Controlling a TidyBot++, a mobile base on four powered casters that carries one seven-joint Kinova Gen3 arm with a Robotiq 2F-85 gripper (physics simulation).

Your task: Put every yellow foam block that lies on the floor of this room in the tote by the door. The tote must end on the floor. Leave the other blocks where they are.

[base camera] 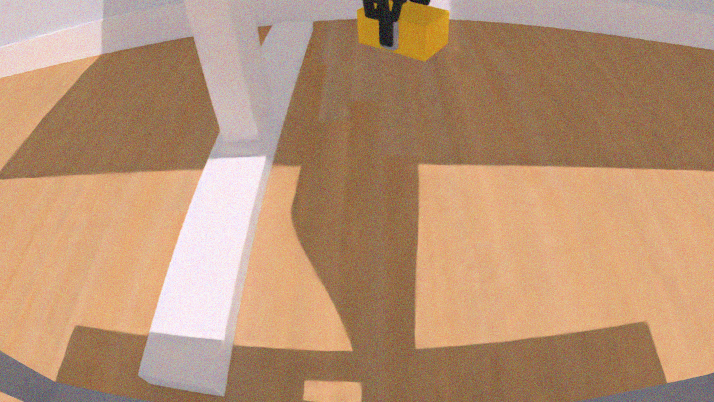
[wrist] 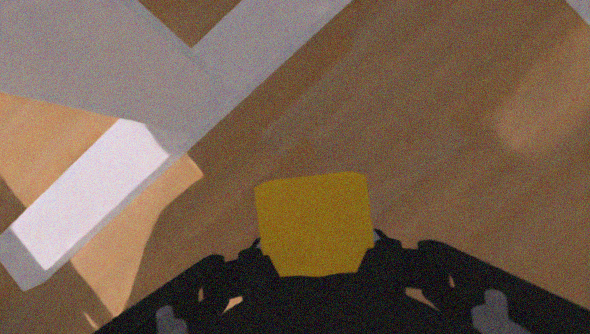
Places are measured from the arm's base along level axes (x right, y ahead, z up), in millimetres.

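Where they show: gripper, fingertip midpoint: (base camera: 404, 39) (wrist: 317, 239).
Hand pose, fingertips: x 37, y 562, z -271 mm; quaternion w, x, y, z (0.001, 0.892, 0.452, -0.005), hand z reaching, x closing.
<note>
Each offset is from my fingertips to the top centre of the thing. "*": to the spot under its first point. Level surfaces: height alone.
A yellow foam block @[dx -1, dy +1, dz +41 mm] (base camera: 425, 32) (wrist: 316, 225) is held between the two black fingers of my gripper (wrist: 317, 239). In the base camera view the block is at the top, a little right of the middle, and it hangs above the wooden floor. One finger lies against its near left side there. In the wrist view the fingers press on its left and right sides. The gripper is shut on the block. The tote does not show in either view.
A white post (base camera: 225, 70) rises from a long white foot bar @[* dx -215, dy -217, dz -101 mm] (base camera: 205, 240) (wrist: 92, 192) on the floor, left of the block. A pale wall with a white skirting board (base camera: 575, 32) runs along the back. Shadows cross the wooden floor @[dz -126 mm] (base camera: 560, 240).
</note>
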